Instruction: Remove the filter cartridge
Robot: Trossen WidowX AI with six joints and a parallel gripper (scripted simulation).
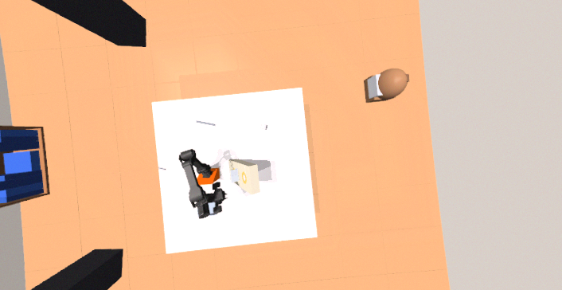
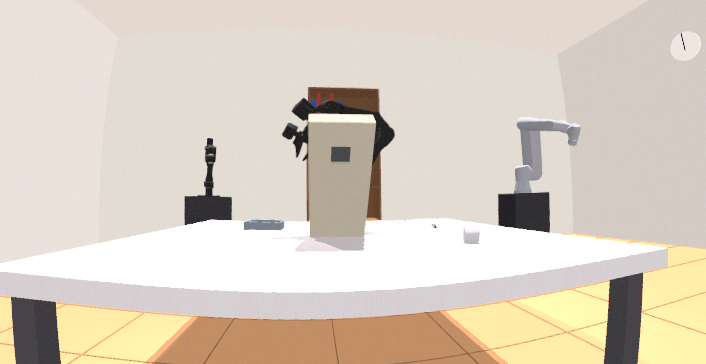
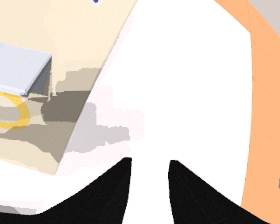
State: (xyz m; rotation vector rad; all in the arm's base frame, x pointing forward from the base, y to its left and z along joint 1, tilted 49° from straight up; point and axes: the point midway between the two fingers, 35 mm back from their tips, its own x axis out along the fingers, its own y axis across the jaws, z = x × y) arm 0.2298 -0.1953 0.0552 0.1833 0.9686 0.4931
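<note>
My gripper tip is 140 mm to the right of the white round filter cartridge, 130 mm short of it and 10 mm below it. From my gripper tip the other things lie so: small white cylinder: 500 mm to the left, 230 mm below, 210 mm ahead; then grey square tray: 260 mm behind, 250 mm below, 190 mm to the right.
</note>
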